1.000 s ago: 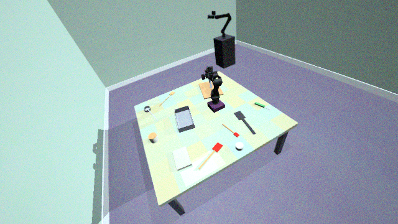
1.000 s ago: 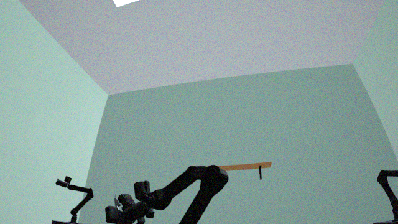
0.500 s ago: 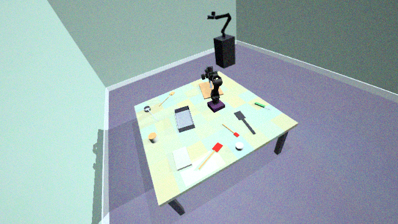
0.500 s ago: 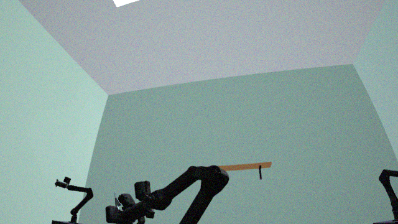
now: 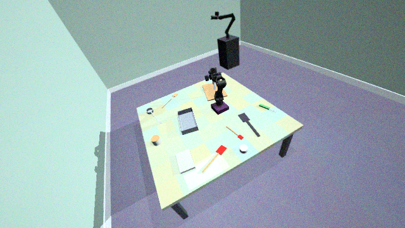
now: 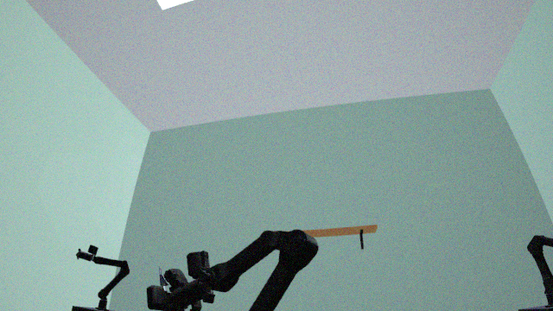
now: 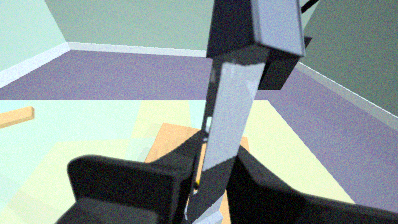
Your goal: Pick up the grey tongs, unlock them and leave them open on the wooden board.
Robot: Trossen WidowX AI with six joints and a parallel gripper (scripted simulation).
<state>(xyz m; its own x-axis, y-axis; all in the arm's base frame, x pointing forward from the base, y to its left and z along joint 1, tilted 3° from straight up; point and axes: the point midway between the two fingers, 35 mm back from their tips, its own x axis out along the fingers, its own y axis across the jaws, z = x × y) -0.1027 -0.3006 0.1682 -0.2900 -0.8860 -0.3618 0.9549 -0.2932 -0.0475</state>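
Right now my gripper tip is 200 mm above the wooden board and 10 mm to the right of it. The rest, counted from my gripper tip: grey roasting tin: 510 mm ahead, 320 mm to the left, 180 mm below; black spatula: 680 mm to the left, 200 mm below, 30 mm ahead; green tool: 660 mm to the left, 250 mm behind, 200 mm below.
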